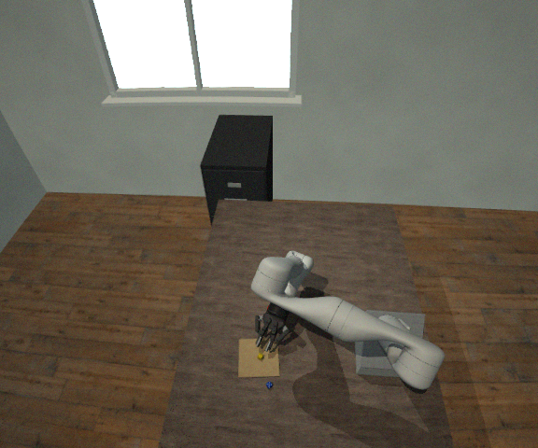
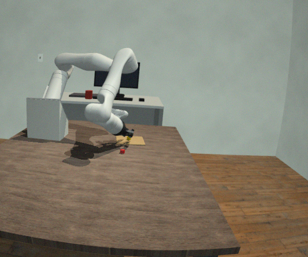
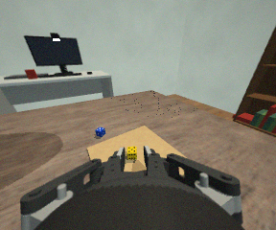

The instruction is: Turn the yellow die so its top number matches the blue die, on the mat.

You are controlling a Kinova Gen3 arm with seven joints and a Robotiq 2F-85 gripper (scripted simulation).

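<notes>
Now: the yellow die 1 cm ahead of my hand, 3 cm to the left of it and 3 cm below it. The rest, counted from my hand: red die (2 cm behind, 16 cm to the right, 3 cm below); blue die (2 cm behind, 13 cm to the left, 3 cm below); tan mat (2 cm ahead, 3 cm to the left, 4 cm below).
</notes>
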